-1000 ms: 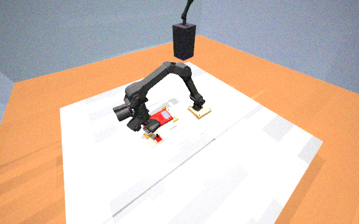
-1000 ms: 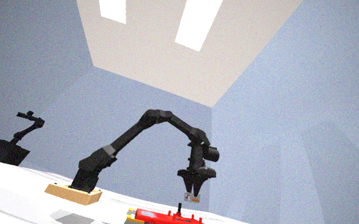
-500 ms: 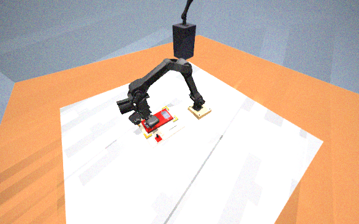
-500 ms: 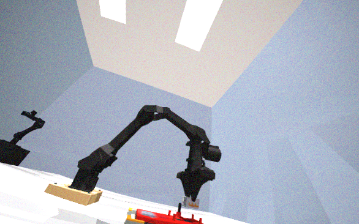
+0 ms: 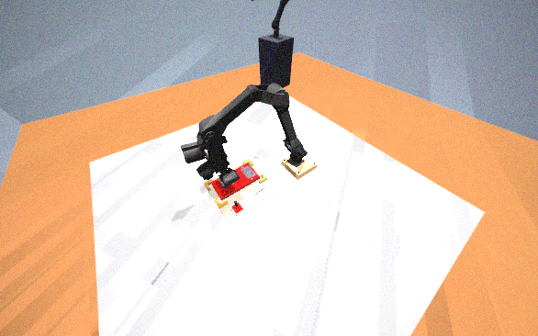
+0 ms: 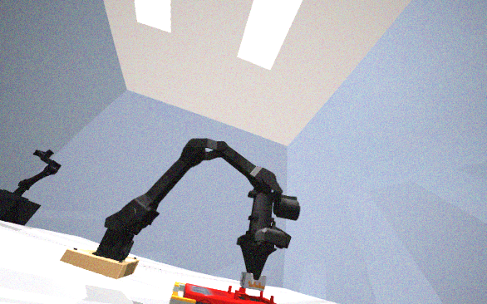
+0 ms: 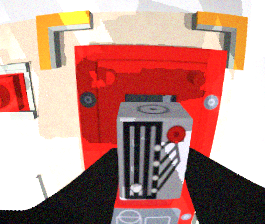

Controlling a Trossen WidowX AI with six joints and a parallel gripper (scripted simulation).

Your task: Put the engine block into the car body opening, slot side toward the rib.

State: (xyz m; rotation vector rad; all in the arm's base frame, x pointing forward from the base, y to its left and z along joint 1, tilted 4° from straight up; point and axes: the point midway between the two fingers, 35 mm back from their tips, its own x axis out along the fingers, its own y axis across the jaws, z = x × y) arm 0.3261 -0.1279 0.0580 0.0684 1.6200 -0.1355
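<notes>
Now: gripper tip 1 cm above the engine block.
</notes>
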